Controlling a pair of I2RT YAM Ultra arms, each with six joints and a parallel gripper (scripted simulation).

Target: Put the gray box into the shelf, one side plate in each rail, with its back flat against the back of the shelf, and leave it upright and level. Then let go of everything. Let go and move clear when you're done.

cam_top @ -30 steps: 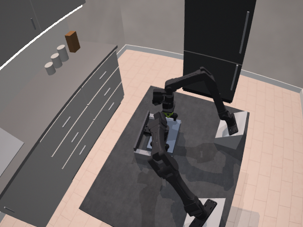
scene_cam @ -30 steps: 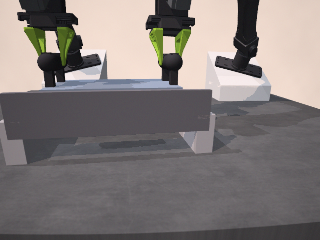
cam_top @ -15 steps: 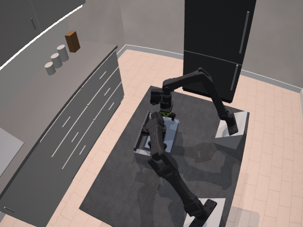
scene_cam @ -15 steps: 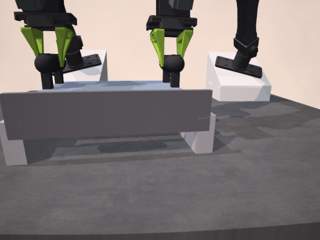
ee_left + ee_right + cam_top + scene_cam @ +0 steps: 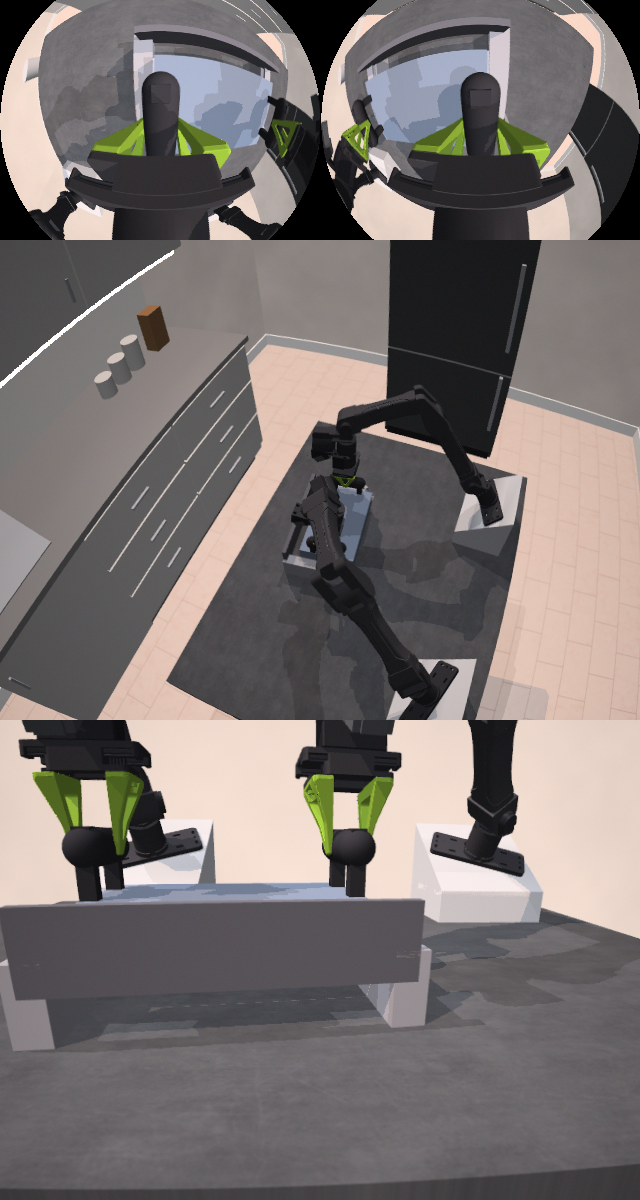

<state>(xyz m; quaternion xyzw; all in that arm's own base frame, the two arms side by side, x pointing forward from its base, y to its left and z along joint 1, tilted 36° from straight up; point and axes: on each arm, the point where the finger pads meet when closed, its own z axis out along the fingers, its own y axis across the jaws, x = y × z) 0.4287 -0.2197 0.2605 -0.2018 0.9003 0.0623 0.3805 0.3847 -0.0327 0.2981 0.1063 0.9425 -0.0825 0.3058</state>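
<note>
My right gripper is now 20 mm past the gray box, 120 mm to the right of it and 50 mm above it. Also, from my right hand: shelf back plate 100 mm ahead, 140 mm to the left, 70 mm below.
Now: left hand 120 mm to the left of the gray box, 50 mm above it and 20 mm short of it. Round my left hand: shelf back plate 140 mm ahead, 110 mm to the right, 70 mm below.
</note>
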